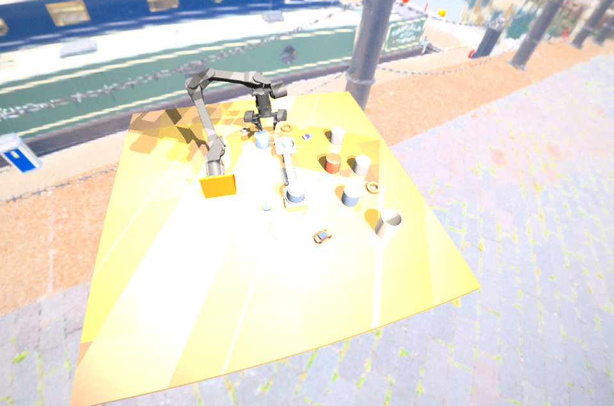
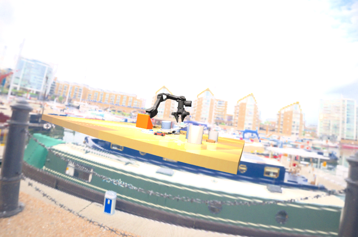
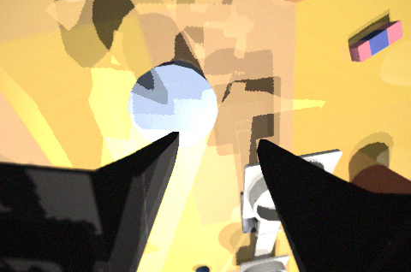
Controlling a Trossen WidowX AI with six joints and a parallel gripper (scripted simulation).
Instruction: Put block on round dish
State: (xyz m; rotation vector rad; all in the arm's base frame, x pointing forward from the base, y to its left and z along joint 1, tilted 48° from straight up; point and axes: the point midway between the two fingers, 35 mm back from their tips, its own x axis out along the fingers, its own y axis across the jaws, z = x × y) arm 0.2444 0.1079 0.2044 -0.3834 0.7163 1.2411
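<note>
The white round dish is 3 cm behind my gripper tip, 46 cm to the right of it and 9 cm below it. The rest, counted from my gripper tip: blue disc: 8 cm behind, 36 cm to the right, 9 cm below; then small balance: 6 cm ahead, 21 cm to the right, 7 cm below; then tall tube: 35 cm ahead, 57 cm to the right, 5 cm below.
</note>
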